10 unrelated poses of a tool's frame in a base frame.
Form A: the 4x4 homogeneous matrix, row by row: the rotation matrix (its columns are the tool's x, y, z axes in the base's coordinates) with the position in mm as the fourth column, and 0 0 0 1 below. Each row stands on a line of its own.
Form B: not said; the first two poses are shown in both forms.
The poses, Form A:
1:
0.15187 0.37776 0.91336 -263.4
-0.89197 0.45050 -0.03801 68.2
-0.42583 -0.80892 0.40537 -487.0
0 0 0 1
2:
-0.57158 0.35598 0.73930 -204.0
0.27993 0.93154 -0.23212 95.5
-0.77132 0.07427 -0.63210 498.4
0 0 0 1
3:
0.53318 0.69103 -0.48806 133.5
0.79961 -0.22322 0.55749 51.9
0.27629 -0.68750 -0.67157 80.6
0 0 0 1
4:
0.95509 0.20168 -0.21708 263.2
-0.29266 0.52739 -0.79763 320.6
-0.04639 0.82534 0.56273 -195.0
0 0 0 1
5:
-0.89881 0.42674 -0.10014 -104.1
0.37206 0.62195 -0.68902 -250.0
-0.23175 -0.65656 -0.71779 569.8
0 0 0 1
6:
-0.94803 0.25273 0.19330 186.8
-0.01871 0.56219 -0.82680 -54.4
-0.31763 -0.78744 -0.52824 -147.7
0 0 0 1
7:
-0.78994 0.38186 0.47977 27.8
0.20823 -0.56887 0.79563 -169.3
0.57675 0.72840 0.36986 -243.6
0 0 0 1
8:
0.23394 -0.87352 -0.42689 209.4
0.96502 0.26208 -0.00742 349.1
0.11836 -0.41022 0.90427 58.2
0 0 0 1
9:
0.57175 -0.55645 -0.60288 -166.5
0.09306 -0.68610 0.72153 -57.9
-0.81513 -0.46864 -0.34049 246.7
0 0 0 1
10:
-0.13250 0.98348 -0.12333 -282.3
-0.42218 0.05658 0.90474 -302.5
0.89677 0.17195 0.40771 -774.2
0 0 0 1
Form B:
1: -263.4 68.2 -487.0 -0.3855 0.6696 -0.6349 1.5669
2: -204.0 95.5 498.4 0.1985 0.9789 -0.0493 2.2602
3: 133.5 51.9 80.6 -0.8499 -0.5218 0.0741 2.3197
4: 263.2 320.6 -195.0 0.9518 -0.1001 -0.2899 1.0209
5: -104.1 -250.0 569.8 0.2221 0.9004 -0.3741 3.0684
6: 186.8 -54.4 -147.7 0.0679 0.8811 -0.4681 2.8474
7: 27.8 -169.3 -243.6 -0.3202 -0.4619 -0.8271 3.0364
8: 209.4 349.1 58.2 -0.2056 -0.2783 0.9383 1.3693
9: -166.5 -57.9 246.7 -0.8672 0.1547 0.4733 2.3854
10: -282.3 -302.5 -774.2 -0.3887 -0.5412 -0.7457 1.9115
